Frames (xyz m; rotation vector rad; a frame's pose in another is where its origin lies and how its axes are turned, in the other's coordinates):
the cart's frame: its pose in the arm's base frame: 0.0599 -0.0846 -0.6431 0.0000 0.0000 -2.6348
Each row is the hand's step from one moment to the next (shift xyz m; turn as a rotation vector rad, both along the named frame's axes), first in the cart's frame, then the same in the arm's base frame.
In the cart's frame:
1: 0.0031 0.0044 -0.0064 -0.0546 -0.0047 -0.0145
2: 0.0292 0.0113 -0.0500 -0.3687 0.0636 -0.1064
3: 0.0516 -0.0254 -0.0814 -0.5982 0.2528 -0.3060
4: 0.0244 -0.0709 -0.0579 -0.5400 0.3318 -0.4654
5: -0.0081 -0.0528 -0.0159 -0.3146 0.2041 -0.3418
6: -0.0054 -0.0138 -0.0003 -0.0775 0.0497 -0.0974
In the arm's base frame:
1: -0.0006 -0.0054 -0.0064 0.0455 0.0306 -0.0145
2: -0.0200 -0.0241 -0.0500 0.3532 0.1234 -0.1064
3: -0.0574 -0.0028 -0.0814 0.6457 0.0693 -0.3060
4: -0.0557 0.0501 -0.0579 0.6332 -0.0280 -0.4654
5: -0.0185 0.0501 -0.0159 0.3741 -0.0257 -0.3418
6: -0.0020 0.0147 -0.0003 0.0919 -0.0058 -0.0974

